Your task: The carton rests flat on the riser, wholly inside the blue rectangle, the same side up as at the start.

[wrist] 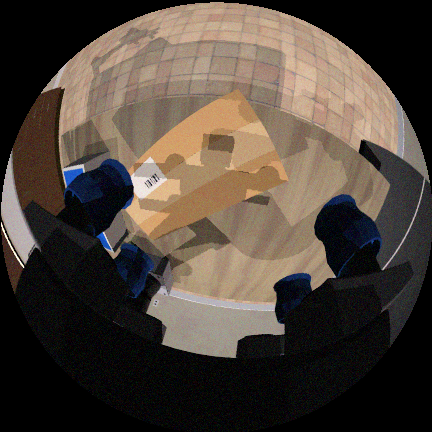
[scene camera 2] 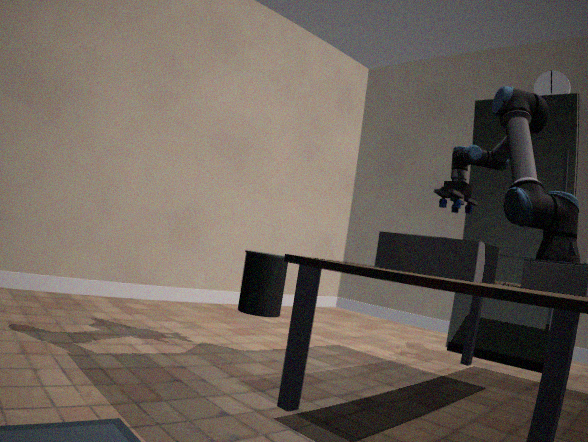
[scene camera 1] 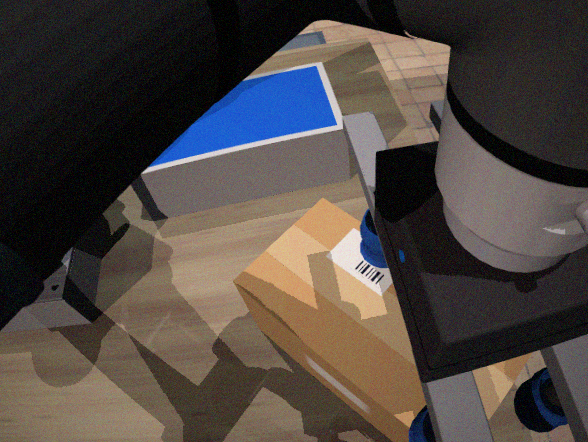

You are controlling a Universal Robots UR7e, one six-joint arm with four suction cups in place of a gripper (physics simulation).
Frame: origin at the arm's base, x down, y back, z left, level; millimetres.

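Seen in the pictures: hand, tool point: (wrist: 217, 248) (scene camera 2: 455, 209); arm's base, link origin: (scene camera 2: 557, 263).
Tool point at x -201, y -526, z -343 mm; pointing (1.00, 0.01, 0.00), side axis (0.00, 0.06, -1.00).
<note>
Pixels of each thing's middle, then the offset from my tool point to it.
- orange-brown carton, body centre: (scene camera 1: 379, 338) (wrist: 191, 168) dz +82, dx +220, dy +24 mm
- grey riser, body centre: (scene camera 1: 237, 137) (scene camera 2: 437, 257) (wrist: 92, 202) dz +507, dx +235, dy +148 mm
- blue rectangle, body centre: (scene camera 1: 229, 112) (wrist: 83, 211) dz +507, dx +175, dy +148 mm
The orange-brown carton (scene camera 1: 345, 325) (wrist: 215, 175) lies flat on the table, with its white barcode label (scene camera 1: 345, 252) (wrist: 148, 182) facing up. It is turned at an angle to the riser and apart from it. The grey riser (scene camera 1: 260, 175) (scene camera 2: 425, 255) bears the blue rectangle (scene camera 1: 270, 110) (wrist: 74, 177), and no carton shows on it. My suction gripper (scene camera 1: 475, 320) (scene camera 2: 456, 202) (wrist: 217, 250) is open, with its cups pointing down, above the carton's area with a gap below. It hides part of the carton in scene camera 1. The carton does not show in scene camera 2.
Dark arm parts cover the upper left of scene camera 1. The table (scene camera 1: 190, 270) (scene camera 2: 400, 276) (wrist: 315, 200) has a small grey block (scene camera 1: 82, 277) at its left in scene camera 1. A dark bin (scene camera 2: 262, 285) and a tall dark cabinet (scene camera 2: 485, 130) stand beyond the table.
</note>
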